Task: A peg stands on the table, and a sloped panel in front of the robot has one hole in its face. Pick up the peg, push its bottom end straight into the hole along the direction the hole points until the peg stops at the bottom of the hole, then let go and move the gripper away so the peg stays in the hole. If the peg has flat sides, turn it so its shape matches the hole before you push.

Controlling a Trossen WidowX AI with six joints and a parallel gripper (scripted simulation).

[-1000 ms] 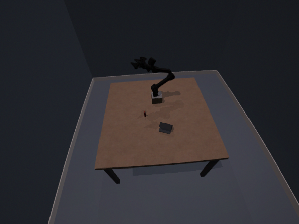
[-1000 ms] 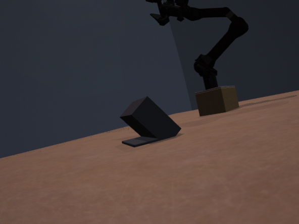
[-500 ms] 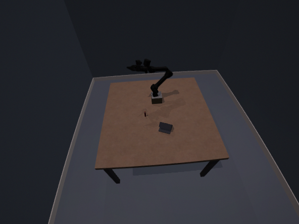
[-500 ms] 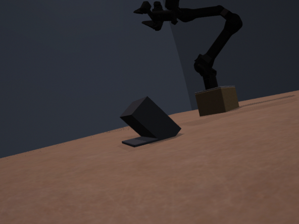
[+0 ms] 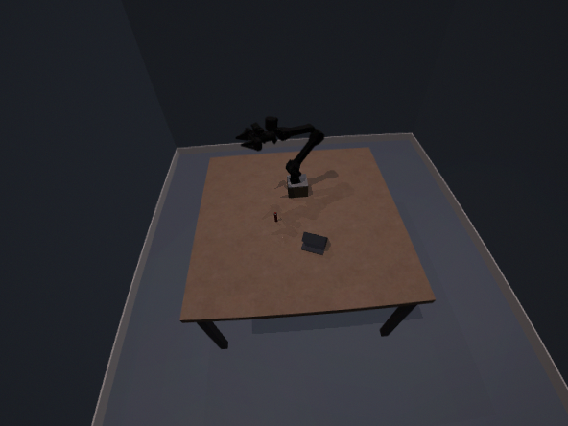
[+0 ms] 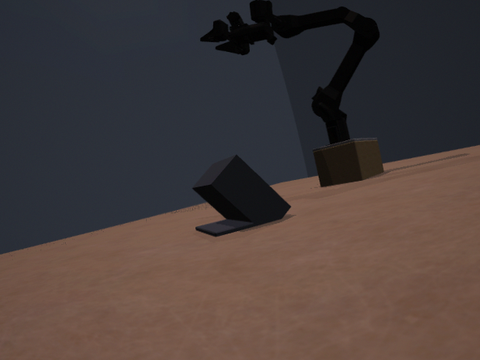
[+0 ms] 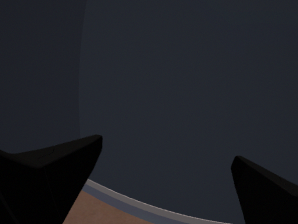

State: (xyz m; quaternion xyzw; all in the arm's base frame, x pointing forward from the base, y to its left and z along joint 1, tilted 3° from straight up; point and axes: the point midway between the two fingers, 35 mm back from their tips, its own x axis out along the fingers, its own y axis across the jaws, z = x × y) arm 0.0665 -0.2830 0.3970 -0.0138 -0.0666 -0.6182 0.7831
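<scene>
Right now my gripper tip is 440 mm above the peg, 180 mm short of it and 140 mm to the right of it. Also, from my gripper tip: sloped panel: 460 mm below, 400 mm ahead, 330 mm to the left.
</scene>
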